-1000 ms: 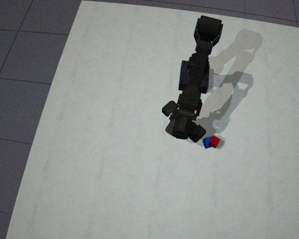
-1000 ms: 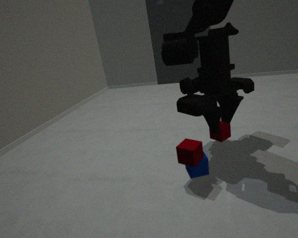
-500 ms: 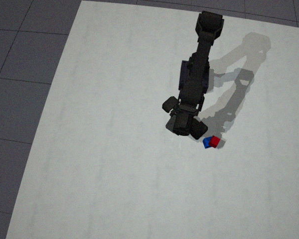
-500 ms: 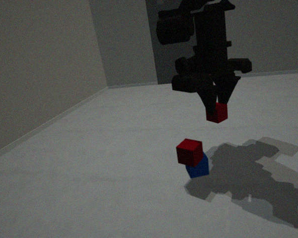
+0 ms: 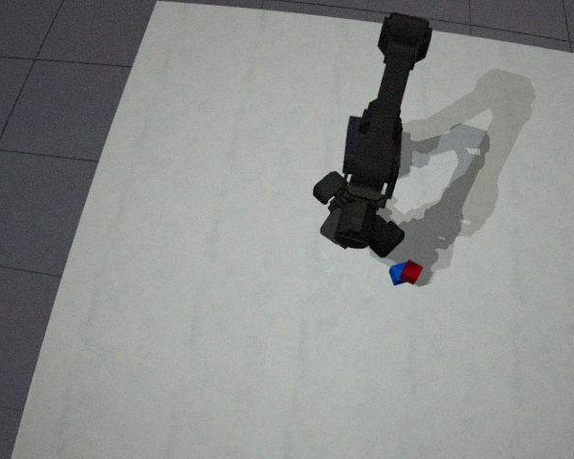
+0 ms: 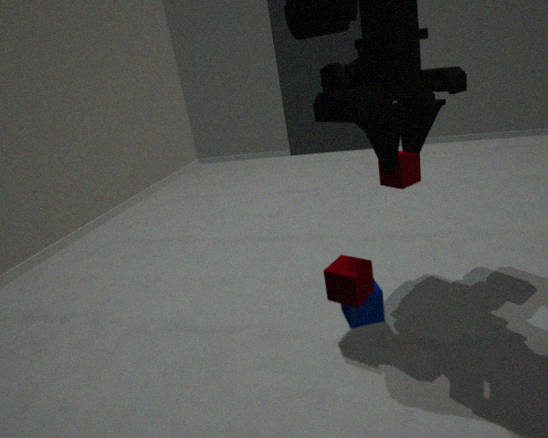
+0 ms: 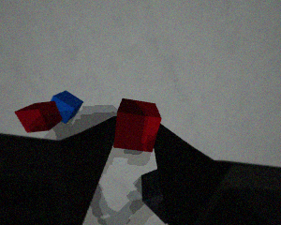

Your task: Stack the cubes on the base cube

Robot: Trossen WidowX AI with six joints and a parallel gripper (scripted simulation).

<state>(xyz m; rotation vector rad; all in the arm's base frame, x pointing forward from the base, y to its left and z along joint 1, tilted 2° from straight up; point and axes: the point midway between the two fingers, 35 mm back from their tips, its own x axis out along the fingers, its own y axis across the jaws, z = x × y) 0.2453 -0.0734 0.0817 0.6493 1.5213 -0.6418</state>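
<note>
Now: gripper tip 7 cm short of the red cube, 13 cm to the right of it and 7 cm above it. The rest, counted from my gripper tip: blue cube: 6 cm ahead, 11 cm to the left, 10 cm below.
</note>
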